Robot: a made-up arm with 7 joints. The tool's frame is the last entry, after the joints. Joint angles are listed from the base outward.
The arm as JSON. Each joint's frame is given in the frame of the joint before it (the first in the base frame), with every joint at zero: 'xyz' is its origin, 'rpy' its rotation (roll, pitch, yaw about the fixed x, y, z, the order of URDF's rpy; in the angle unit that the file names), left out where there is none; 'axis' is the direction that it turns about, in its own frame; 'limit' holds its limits. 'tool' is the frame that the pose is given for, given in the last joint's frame.
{
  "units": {
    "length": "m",
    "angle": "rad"
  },
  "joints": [
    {
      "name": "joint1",
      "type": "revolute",
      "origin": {
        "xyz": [
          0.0,
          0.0,
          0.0
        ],
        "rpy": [
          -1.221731,
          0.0,
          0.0
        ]
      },
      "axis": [
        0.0,
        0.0,
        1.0
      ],
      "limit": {
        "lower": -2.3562,
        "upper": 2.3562
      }
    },
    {
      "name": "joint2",
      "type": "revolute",
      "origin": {
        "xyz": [
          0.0,
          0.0,
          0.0
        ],
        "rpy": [
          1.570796,
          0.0,
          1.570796
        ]
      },
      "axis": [
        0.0,
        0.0,
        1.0
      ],
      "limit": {
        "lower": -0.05,
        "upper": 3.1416
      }
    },
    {
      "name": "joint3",
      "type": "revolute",
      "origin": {
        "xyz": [
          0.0,
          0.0,
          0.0
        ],
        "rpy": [
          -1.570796,
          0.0,
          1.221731
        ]
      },
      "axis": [
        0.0,
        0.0,
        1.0
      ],
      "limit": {
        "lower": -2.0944,
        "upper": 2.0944
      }
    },
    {
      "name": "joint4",
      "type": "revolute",
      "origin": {
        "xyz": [
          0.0,
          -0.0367,
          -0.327
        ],
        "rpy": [
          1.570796,
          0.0,
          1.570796
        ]
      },
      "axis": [
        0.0,
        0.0,
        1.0
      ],
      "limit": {
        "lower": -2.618,
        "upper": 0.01
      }
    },
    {
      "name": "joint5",
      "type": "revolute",
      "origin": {
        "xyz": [
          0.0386,
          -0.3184,
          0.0
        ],
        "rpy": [
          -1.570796,
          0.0,
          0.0
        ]
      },
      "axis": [
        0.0,
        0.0,
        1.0
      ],
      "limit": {
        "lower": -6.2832,
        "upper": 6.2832
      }
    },
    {
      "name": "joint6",
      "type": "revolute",
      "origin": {
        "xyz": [
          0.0,
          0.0,
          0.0
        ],
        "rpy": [
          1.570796,
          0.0,
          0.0
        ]
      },
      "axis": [
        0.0,
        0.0,
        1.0
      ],
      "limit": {
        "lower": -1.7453,
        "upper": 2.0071
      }
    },
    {
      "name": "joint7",
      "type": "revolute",
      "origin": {
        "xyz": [
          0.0,
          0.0,
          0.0
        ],
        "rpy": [
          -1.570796,
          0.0,
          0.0
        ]
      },
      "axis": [
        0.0,
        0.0,
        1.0
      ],
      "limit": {
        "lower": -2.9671,
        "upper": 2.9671
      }
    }
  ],
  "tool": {
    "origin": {
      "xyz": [
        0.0,
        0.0,
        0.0
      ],
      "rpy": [
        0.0,
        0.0,
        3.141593
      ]
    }
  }
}
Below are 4 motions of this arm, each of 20 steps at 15 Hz.
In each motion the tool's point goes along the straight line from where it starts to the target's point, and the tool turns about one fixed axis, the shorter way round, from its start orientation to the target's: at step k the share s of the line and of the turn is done. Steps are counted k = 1, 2, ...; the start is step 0. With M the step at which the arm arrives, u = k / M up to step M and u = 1 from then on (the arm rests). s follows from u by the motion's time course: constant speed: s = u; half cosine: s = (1 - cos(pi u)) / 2; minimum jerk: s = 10 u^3 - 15 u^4 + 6 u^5.
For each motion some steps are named. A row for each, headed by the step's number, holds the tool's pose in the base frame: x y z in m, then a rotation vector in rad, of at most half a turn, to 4 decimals.
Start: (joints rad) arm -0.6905 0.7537 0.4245 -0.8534 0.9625 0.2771 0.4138
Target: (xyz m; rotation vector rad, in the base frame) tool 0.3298 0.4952 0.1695 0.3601 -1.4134 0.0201
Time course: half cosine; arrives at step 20
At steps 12, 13, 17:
12: 0.3822 0.4537 0.0759 0.0552 -1.5314 0.3816
13: 0.3712 0.4624 0.0956 0.1206 -1.5107 0.3054
17: 0.3381 0.4886 0.1547 0.3132 -1.4353 0.0768

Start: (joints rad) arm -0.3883 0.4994 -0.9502 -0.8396 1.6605 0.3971 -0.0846
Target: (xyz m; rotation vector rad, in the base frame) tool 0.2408 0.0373 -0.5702 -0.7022 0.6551 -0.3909
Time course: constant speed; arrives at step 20
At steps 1, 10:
1: 0.3518 0.0602 -0.5062 -0.5302 -0.2834 0.1648
10: 0.2992 0.0493 -0.5365 -0.6262 0.1590 -0.0972

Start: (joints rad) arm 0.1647 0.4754 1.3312 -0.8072 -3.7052 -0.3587 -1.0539
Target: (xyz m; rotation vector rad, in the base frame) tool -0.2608 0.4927 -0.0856 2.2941 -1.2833 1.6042
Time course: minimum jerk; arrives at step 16
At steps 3, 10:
3: -0.0437 0.4722 -0.3908 0.5888 -1.3847 2.5453
10: -0.1980 0.4868 -0.1739 1.8567 -1.3733 1.9749

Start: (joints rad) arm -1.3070 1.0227 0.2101 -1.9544 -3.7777 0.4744 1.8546
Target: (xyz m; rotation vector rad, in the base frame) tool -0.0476 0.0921 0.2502 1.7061 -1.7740 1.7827
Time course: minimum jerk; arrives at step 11
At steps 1, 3, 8, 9, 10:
1: 0.2268 0.0969 0.3424 -2.1345 0.5879 -0.0600
3: 0.1930 0.0963 0.3311 -2.1807 0.7544 -0.2659
8: -0.0120 0.0927 0.2622 -1.9665 1.7398 -1.6490
9: -0.0352 0.0923 0.2544 1.8145 -1.7806 1.7548
10: -0.0458 0.0921 0.2508 1.7218 -1.7751 1.7789

